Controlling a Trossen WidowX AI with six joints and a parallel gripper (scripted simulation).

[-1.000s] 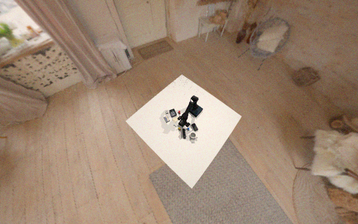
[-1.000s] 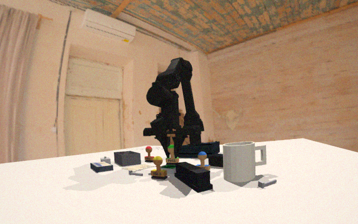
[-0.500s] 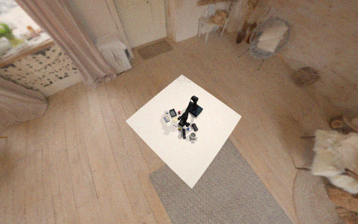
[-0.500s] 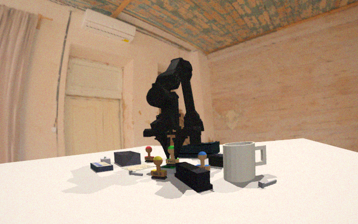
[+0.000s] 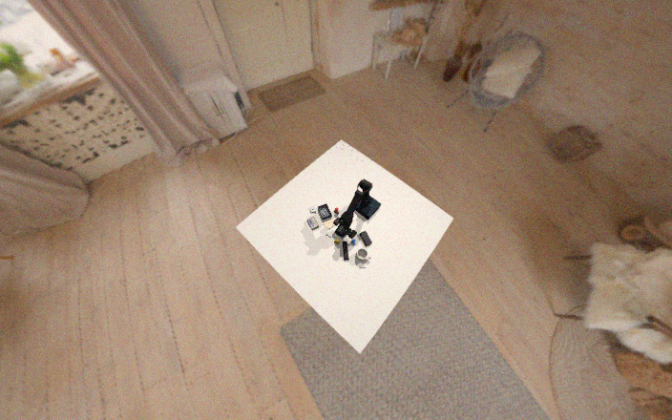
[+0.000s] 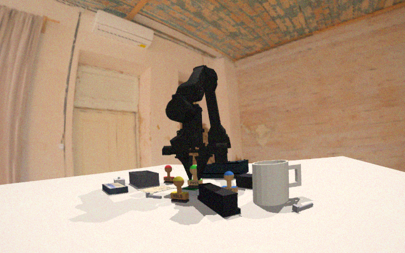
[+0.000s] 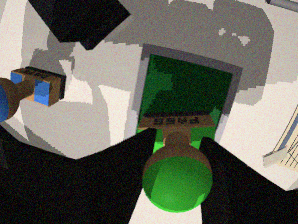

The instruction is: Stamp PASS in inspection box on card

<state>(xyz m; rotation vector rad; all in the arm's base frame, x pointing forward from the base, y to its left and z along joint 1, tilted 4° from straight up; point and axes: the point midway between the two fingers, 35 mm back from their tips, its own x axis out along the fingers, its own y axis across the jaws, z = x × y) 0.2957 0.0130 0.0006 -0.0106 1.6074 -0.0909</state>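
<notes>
Now: the green ink pad 30 mm below my gripper tip. Round my gripper tip: blue-knobbed stamp 100 mm to the left, 20 mm below, 20 mm ahead; then cream card 130 mm to the right, 40 mm below, 10 mm ahead; then yellow-knobbed HOLD stamp 90 mm ahead, 20 mm below.
</notes>
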